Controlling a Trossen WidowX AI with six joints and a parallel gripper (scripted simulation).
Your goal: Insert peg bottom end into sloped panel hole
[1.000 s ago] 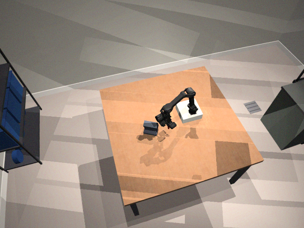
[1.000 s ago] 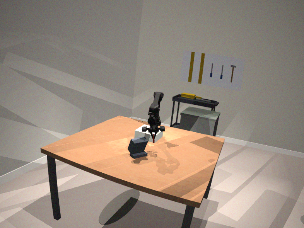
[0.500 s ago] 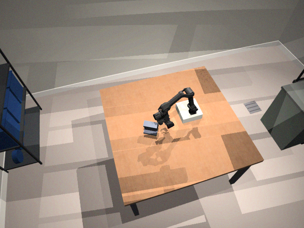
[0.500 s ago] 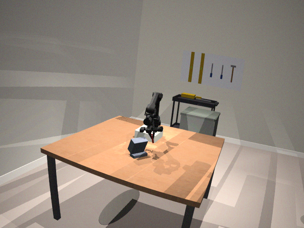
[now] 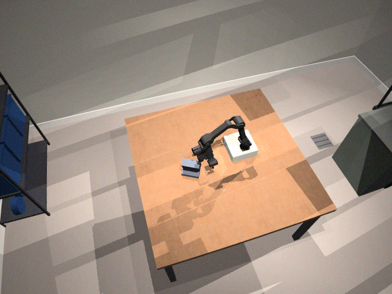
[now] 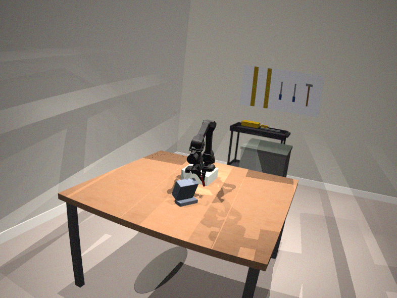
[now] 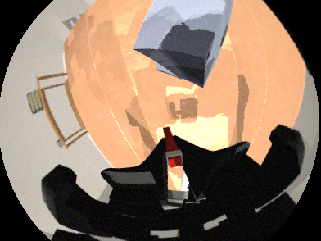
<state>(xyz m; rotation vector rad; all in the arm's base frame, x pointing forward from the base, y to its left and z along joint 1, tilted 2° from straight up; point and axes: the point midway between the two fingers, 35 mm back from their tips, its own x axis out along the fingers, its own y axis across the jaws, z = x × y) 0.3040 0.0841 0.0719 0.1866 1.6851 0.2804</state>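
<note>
My gripper tip is 140 mm short of the sloped panel, 50 mm to the left of it and 20 mm above it. Also, from my gripper tip: red peg 20 mm above.
</note>
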